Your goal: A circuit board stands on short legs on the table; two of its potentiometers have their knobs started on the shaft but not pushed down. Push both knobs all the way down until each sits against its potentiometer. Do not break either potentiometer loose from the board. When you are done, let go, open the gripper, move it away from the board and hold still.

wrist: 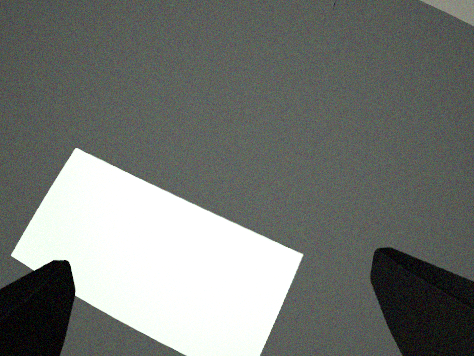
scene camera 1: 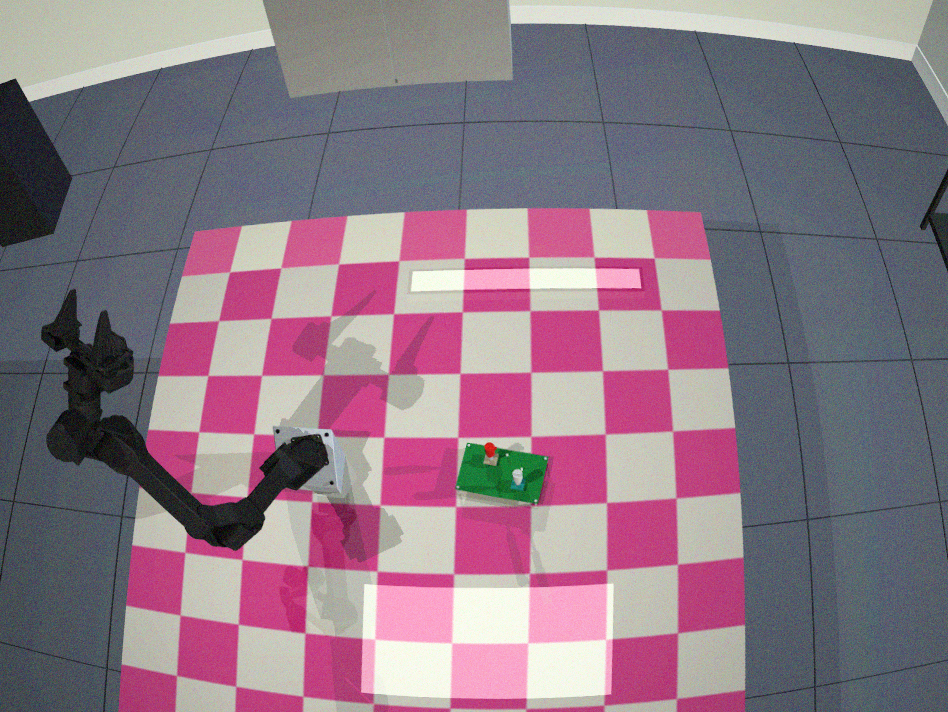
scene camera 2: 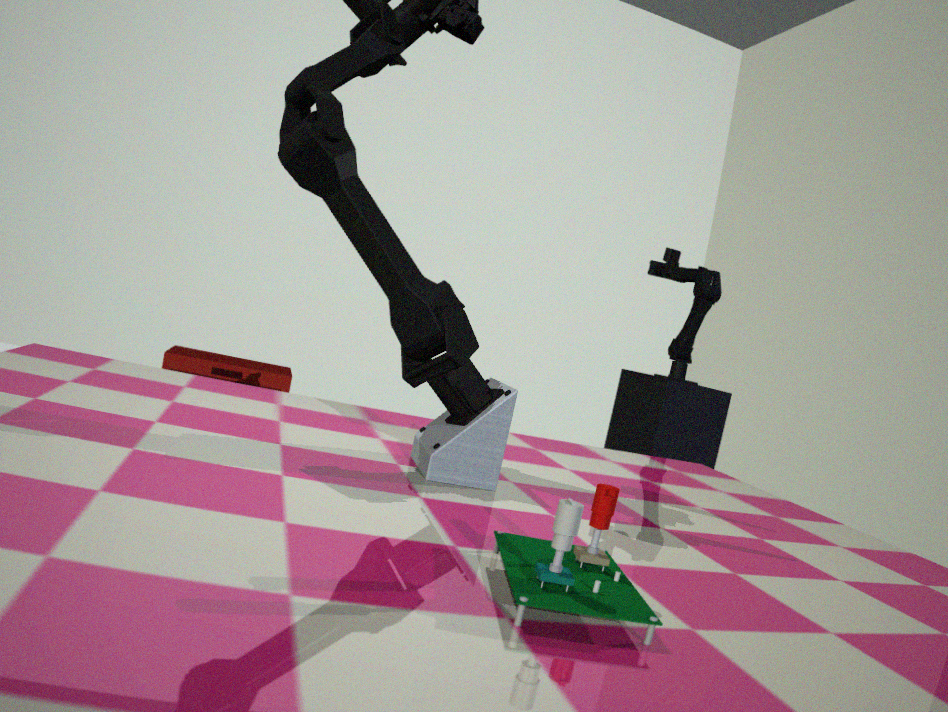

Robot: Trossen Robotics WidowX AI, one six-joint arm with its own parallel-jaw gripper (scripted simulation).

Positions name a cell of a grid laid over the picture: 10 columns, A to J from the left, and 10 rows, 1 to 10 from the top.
Labels:
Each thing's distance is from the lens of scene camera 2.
red knob (scene camera 2: G8): 58 cm
white knob (scene camera 2: F8): 51 cm
The marked spots on the red knob and the white knob are 7 cm apart.

